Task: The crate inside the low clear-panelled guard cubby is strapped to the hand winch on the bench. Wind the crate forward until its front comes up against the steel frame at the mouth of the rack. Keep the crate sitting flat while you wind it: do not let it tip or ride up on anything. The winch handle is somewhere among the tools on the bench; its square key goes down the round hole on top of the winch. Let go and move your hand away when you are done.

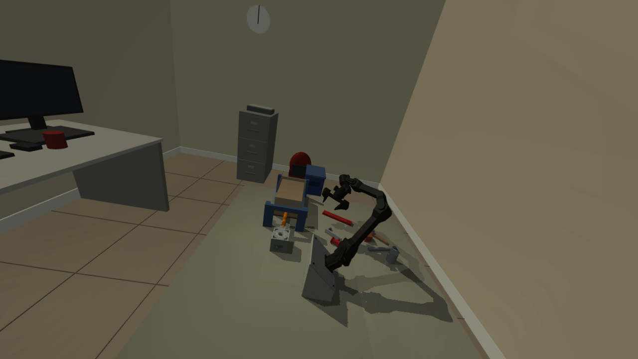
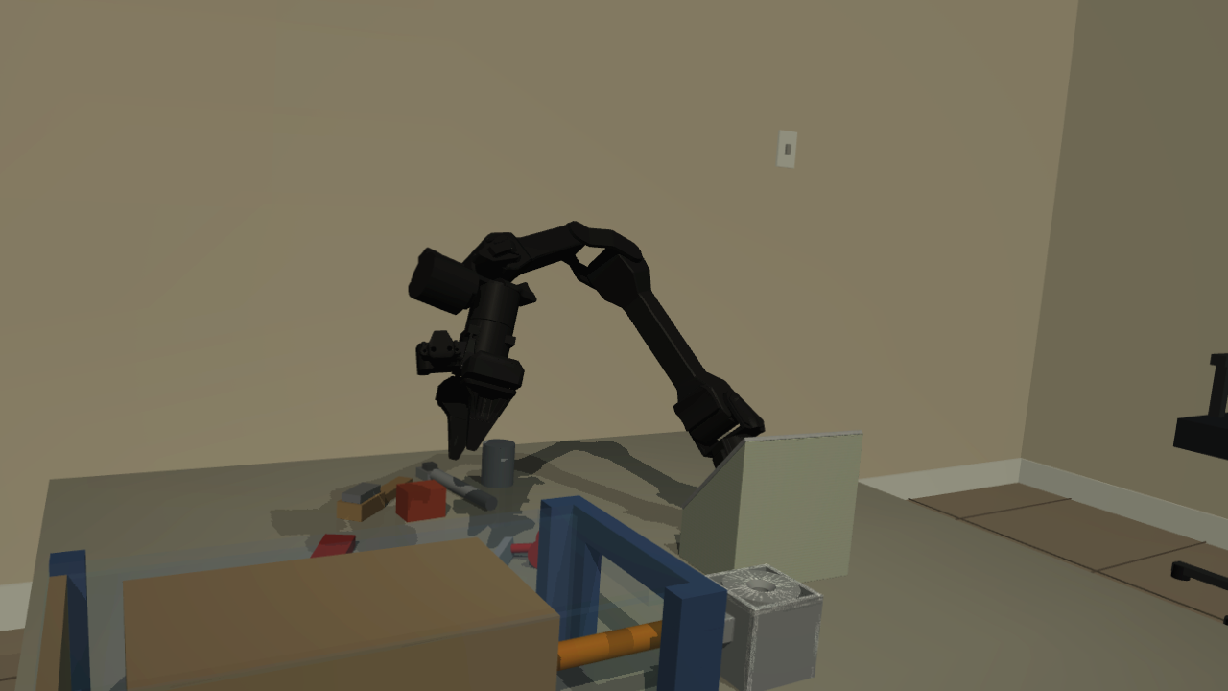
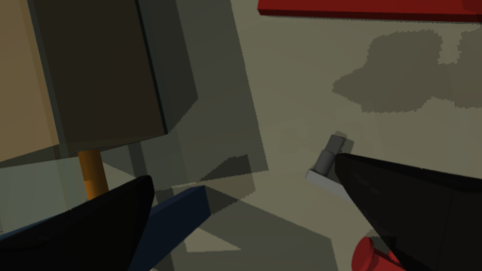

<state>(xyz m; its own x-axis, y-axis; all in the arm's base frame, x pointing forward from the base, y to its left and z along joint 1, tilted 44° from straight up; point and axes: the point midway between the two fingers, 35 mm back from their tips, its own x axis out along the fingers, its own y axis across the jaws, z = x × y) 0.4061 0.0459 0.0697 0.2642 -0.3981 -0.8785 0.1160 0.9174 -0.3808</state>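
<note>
My gripper tip is now 9 cm past the winch handle, 7 cm to the left of it and 16 cm above it. From my gripper tip the other things lie so: clear-panelled cubby (17 cm ahead, 27 cm to the left, 6 cm below); long red bar (13 cm ahead, 11 cm to the right, 17 cm below); red knob (14 cm behind, 8 cm to the right, 16 cm below).
</note>
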